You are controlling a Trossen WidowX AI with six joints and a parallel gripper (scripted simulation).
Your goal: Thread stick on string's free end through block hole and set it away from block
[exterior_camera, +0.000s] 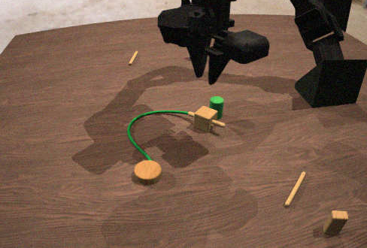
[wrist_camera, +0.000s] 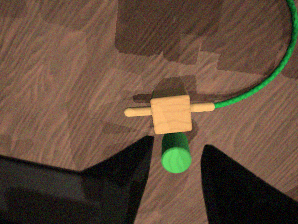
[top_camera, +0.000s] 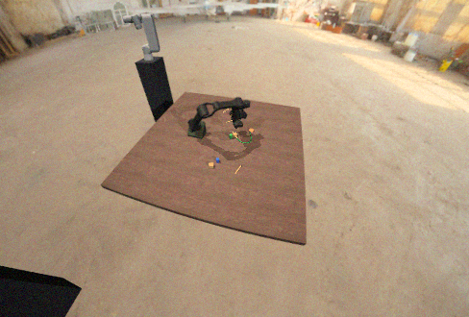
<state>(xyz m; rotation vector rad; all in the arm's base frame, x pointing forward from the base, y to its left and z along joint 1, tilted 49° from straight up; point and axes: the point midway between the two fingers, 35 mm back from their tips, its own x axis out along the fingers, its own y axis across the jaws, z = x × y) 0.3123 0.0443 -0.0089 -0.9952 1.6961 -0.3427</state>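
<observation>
The thin wooden stick lies 8 cm below my gripper tip and 1 cm to the right of it. Round my gripper tip: blue cylinder: 29 cm to the right, 8 cm below, 6 cm behind; then round wooden button: 11 cm ahead, 10 cm to the left, 9 cm below; then green cylinder: 8 cm below, 3 cm to the right, 3 cm behind.
</observation>
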